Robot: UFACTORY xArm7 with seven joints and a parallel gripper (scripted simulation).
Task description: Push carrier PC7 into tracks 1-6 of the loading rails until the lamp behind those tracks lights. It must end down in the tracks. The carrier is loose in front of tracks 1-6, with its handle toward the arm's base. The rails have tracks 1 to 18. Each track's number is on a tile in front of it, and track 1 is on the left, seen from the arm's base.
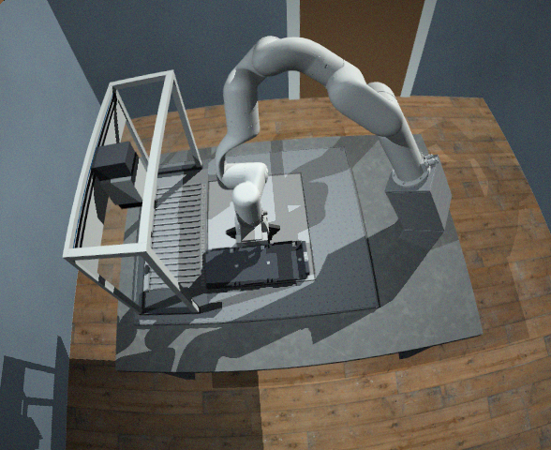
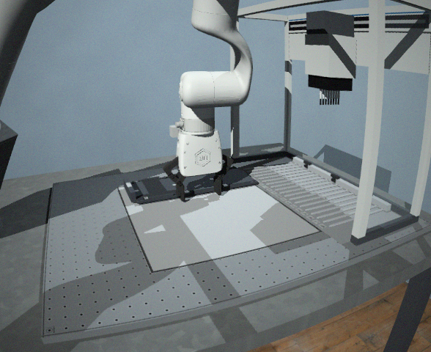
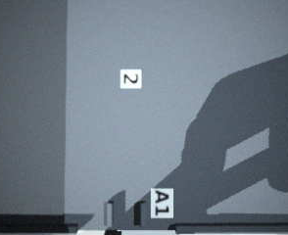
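My hand is 8 cm to the right of the carrier PC7. Round my hand: dark pipetting head: 34 cm ahead, 33 cm above, 2 cm to the right.
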